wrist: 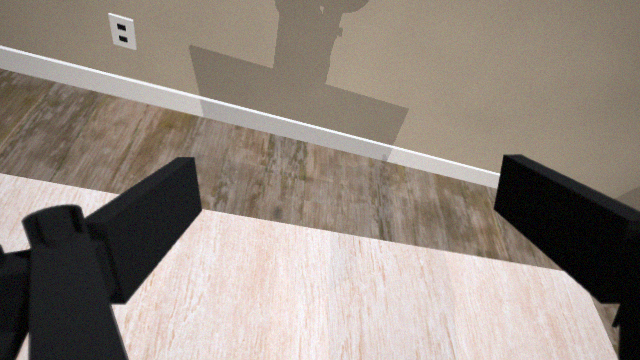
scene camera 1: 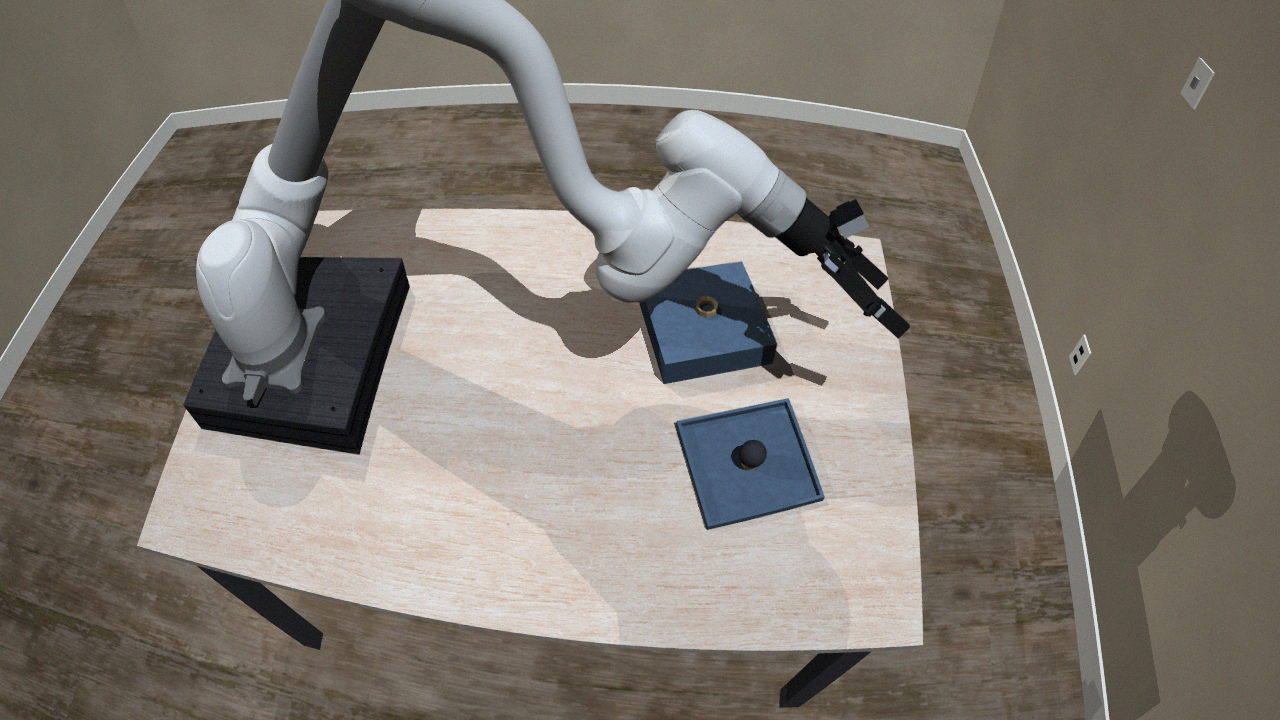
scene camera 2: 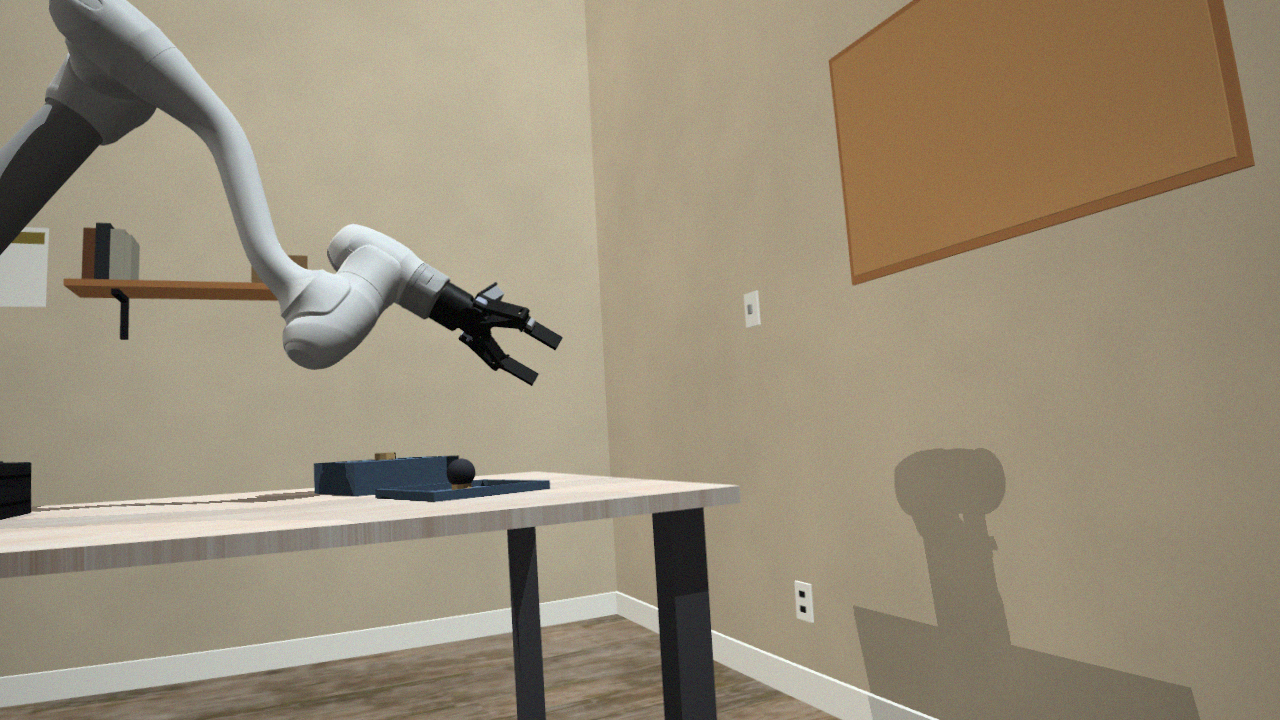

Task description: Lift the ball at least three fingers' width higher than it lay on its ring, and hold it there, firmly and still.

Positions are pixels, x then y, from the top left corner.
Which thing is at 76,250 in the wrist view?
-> My gripper.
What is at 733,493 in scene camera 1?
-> A tray.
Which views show my gripper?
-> The wrist view, scene camera 1 and scene camera 2: all of them.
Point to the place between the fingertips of my gripper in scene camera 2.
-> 546,362
